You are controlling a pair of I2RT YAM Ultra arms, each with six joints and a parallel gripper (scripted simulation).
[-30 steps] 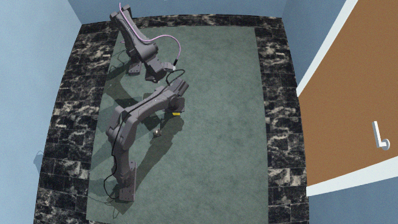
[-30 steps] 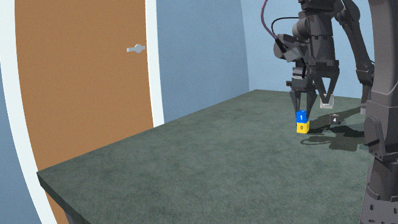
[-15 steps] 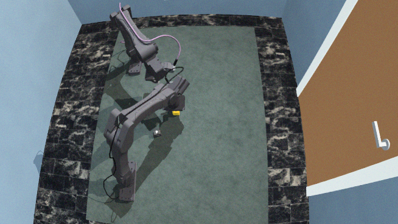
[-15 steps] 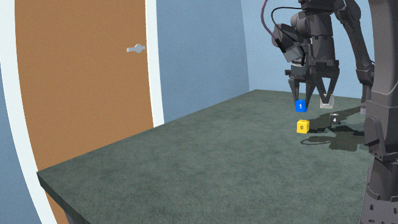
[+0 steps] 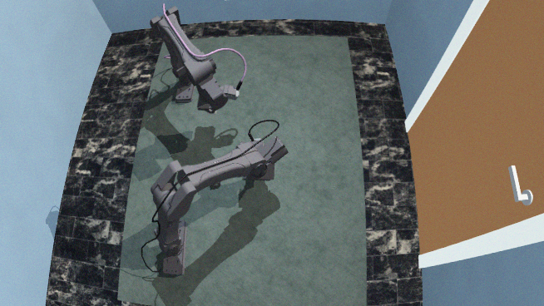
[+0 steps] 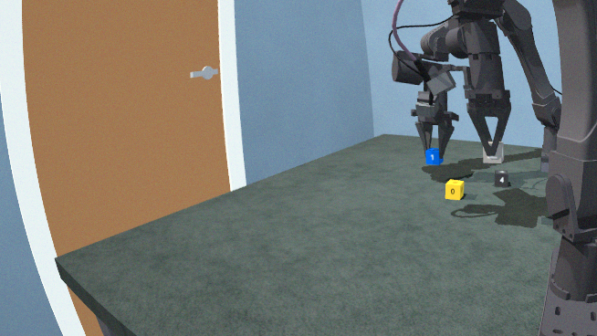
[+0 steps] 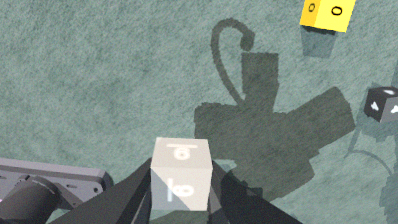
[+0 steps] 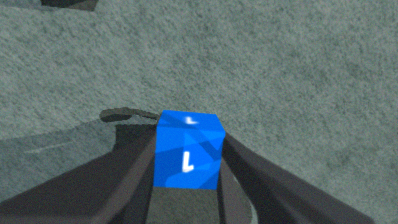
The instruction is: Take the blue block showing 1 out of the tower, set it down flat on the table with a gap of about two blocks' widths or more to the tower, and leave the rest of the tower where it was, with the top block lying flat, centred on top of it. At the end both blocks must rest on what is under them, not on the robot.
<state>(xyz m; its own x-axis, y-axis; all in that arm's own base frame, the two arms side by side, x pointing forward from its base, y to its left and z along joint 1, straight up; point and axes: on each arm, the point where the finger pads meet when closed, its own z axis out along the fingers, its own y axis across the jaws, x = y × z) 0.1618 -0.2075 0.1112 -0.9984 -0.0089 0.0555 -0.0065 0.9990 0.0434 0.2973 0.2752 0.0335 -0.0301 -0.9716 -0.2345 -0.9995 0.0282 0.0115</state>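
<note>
Now: the yellow block marked 0 7 cm behind my right hand, 10 cm to the left of it and 4 cm below it. Round my right hand: blue block showing 1 (right at my right hand); then white block (17 cm behind, 23 cm to the left, 6 cm above); then small dark block showing 4 (17 cm behind, 1 cm to the right, 4 cm below).
My left hand is right at the white block. Round my left hand: yellow block marked 0 (130 mm to the right, 110 mm below, 90 mm ahead); blue block showing 1 (230 mm to the right, 170 mm ahead, 70 mm below); small dark block showing 4 (240 mm to the right, 110 mm below).
</note>
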